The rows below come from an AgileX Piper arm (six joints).
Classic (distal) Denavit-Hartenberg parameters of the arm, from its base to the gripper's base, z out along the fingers. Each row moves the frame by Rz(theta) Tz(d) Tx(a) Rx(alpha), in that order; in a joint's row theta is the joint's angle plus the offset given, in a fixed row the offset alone. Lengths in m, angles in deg.
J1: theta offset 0  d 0.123  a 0  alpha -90
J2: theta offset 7.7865  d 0  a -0.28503  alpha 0
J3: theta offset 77.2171  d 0  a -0.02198  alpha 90
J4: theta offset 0  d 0.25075  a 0  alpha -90
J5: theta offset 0  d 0  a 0  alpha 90
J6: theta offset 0  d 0.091  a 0  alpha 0
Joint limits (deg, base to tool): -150..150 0..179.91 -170..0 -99.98..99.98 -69.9..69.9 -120..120
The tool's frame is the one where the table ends.
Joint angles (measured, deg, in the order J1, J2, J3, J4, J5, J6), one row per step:
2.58, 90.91, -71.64, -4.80, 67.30, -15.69
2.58, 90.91, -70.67, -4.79, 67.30, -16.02
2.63, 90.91, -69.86, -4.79, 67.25, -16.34
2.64, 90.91, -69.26, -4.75, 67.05, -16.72
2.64, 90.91, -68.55, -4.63, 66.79, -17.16
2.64, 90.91, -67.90, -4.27, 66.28, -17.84
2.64, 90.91, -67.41, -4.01, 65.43, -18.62
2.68, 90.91, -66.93, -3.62, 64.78, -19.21
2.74, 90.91, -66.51, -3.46, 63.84, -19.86
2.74, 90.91, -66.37, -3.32, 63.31, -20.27
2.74, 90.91, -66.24, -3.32, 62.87, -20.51
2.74, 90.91, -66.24, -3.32, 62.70, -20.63
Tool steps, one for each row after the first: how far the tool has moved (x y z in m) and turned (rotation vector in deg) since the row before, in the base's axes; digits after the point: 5 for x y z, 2 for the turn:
-0.00224, -0.00009, -0.00442, -0.08, 0.99, 0.32
-0.00185, 0.00018, -0.00365, -0.07, 0.78, 0.37
-0.00115, 0.00007, -0.00266, -0.02, 0.43, 0.39
-0.00137, 0.00013, -0.00314, 0.05, 0.49, 0.42
-0.00088, 0.00051, -0.00285, 0.28, 0.20, 0.60
0.00005, 0.00042, -0.00206, 0.20, -0.30, 0.75
-0.00028, 0.00079, -0.00206, 0.33, -0.12, 0.54
0.00034, 0.00060, -0.00171, 0.12, -0.48, 0.71
0.00045, 0.00024, -0.00053, 0.11, -0.36, 0.39
0.00034, 0.00003, -0.00049, -0.01, -0.30, 0.26
0.00027, 0.00002, 0.00004, 0.00, -0.16, 0.13

